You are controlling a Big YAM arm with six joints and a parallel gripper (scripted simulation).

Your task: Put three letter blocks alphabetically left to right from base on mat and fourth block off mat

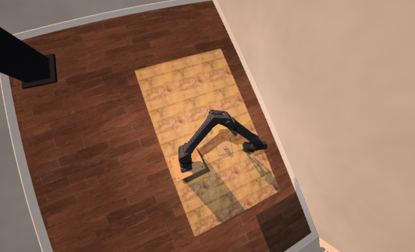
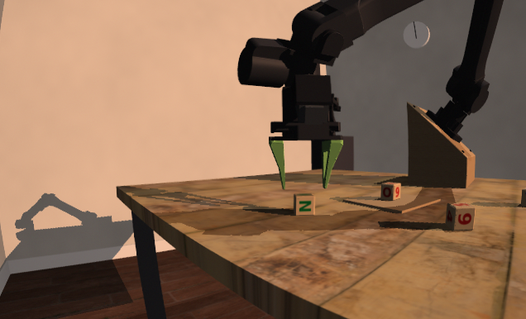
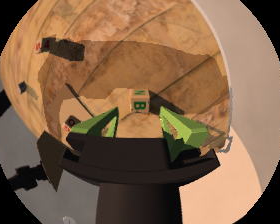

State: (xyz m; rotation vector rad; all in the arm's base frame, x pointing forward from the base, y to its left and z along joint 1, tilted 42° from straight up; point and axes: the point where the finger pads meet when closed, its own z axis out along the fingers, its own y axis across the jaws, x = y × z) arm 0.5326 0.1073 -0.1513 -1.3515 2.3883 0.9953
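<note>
Now: hand 30 mm above the block. The rest, counted from my hand: thin brown mat: 180 mm behind, 60 mm to the left, 50 mm below.
</note>
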